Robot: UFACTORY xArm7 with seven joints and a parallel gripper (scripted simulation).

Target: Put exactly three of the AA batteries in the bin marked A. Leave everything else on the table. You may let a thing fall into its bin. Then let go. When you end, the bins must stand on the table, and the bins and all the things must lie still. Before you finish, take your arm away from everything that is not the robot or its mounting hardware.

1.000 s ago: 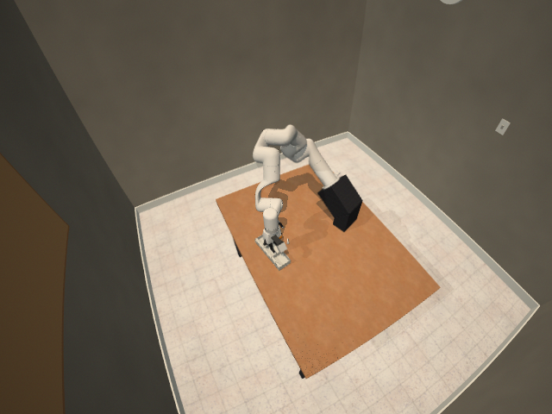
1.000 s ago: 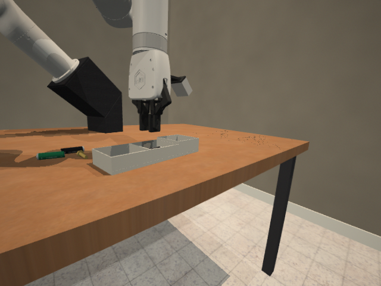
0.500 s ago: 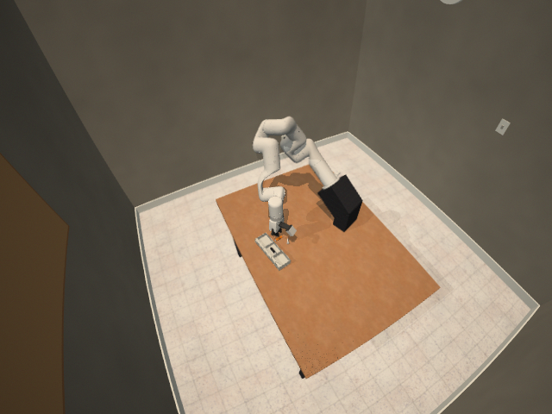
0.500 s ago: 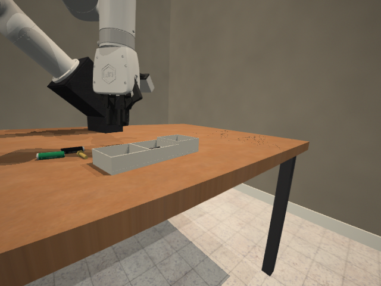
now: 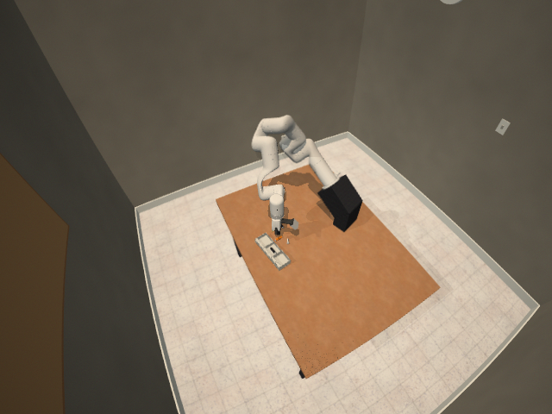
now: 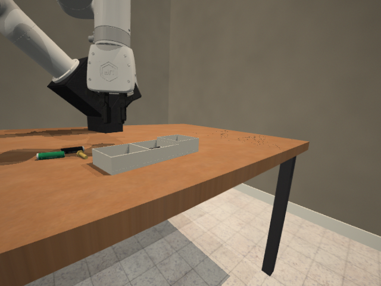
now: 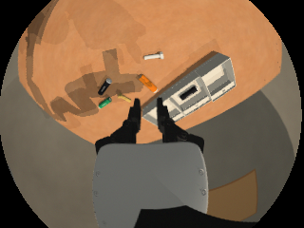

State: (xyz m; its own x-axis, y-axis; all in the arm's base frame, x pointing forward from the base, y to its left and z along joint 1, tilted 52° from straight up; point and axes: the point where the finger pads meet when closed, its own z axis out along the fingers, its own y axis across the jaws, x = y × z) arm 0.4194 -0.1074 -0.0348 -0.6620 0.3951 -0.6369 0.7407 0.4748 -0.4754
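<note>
Right now my hand is 9 cm above the orange battery. The rest, counted from my hand: three-compartment bin (9 cm ahead, 8 cm below, 5 cm to the left); yellow piece (9 cm below, 7 cm to the right, 3 cm behind); pale piece (9 cm below, 6 cm to the left, 3 cm behind).
</note>
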